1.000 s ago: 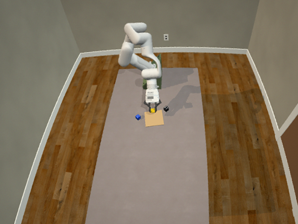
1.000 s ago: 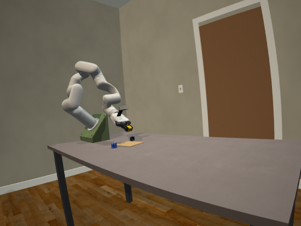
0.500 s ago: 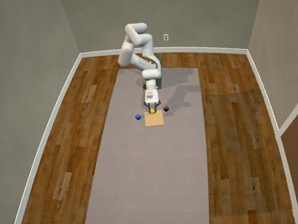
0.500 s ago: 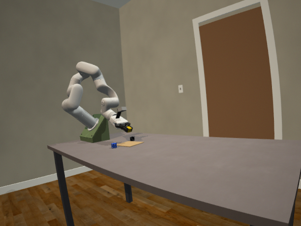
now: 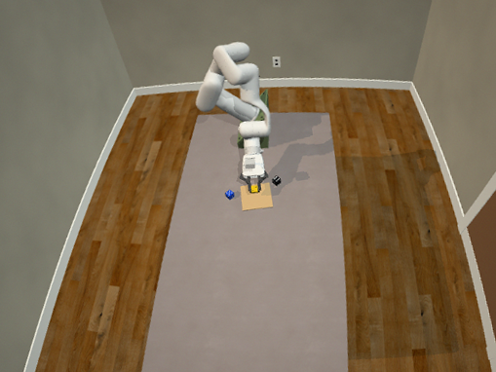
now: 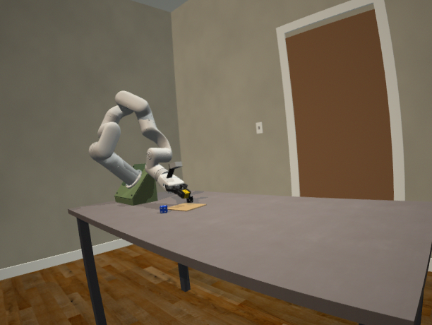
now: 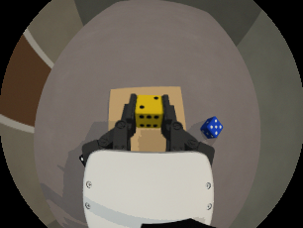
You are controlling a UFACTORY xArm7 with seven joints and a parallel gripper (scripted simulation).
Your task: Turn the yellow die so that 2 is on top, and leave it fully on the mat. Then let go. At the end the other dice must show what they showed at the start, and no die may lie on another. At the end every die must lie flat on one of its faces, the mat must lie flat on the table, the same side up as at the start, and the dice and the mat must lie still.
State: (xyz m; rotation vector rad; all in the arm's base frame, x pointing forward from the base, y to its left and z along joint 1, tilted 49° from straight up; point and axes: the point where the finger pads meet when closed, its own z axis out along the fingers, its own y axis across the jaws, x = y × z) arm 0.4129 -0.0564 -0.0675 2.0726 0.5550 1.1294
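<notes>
Now: hand 7 cm above the tan mat. The rest, counted from my hand: blue die: 1 cm behind, 12 cm to the right, 5 cm below; yellow die: right at my hand; black die: 8 cm behind, 10 cm to the left, 5 cm below.
</notes>
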